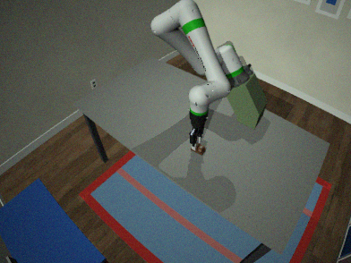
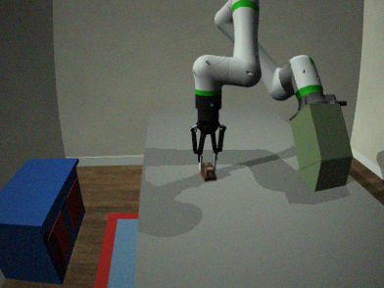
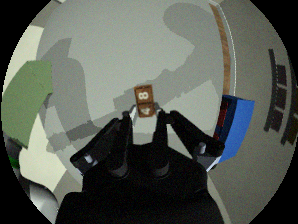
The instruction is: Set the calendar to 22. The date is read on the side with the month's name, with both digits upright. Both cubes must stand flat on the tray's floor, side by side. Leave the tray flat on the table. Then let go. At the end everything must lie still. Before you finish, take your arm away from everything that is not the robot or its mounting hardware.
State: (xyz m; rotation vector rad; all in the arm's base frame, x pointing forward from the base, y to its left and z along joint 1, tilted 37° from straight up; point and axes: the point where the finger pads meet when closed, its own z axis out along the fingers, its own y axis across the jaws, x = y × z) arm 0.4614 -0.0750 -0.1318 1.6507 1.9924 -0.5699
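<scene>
Now: hand 2 cm to the right of the tray and 4 cm above it.
</scene>
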